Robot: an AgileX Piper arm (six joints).
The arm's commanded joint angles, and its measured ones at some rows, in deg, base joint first. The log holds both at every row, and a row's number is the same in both.
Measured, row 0: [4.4, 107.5, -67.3, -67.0, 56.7, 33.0]
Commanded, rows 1 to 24: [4.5, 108.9, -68.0, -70.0, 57.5, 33.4]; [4.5, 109.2, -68.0, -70.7, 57.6, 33.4]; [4.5, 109.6, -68.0, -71.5, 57.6, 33.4]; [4.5, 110.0, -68.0, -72.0, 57.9, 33.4]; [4.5, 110.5, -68.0, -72.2, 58.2, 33.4]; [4.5, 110.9, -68.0, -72.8, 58.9, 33.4]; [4.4, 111.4, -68.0, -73.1, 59.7, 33.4]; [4.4, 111.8, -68.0, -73.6, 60.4, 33.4]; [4.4, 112.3, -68.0, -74.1, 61.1, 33.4]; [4.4, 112.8, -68.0, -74.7, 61.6, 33.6]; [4.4, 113.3, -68.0, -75.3, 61.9, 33.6]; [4.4, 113.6, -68.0, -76.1, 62.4, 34.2]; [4.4, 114.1, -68.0, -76.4, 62.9, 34.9]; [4.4, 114.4, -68.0, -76.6, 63.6, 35.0]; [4.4, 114.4, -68.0, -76.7, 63.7, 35.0]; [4.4, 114.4, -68.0, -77.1, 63.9, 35.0]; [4.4, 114.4, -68.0, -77.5, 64.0, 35.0]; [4.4, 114.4, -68.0, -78.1, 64.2, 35.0]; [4.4, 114.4, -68.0, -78.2, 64.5, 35.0]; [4.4, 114.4, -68.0, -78.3, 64.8, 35.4]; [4.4, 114.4, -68.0, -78.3, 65.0, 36.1]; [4.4, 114.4, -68.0, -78.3, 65.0, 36.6]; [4.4, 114.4, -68.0, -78.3, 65.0, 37.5]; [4.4, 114.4, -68.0, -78.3, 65.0, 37.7]
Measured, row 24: [4.4, 114.4, -67.8, -77.0, 63.9, 36.1]
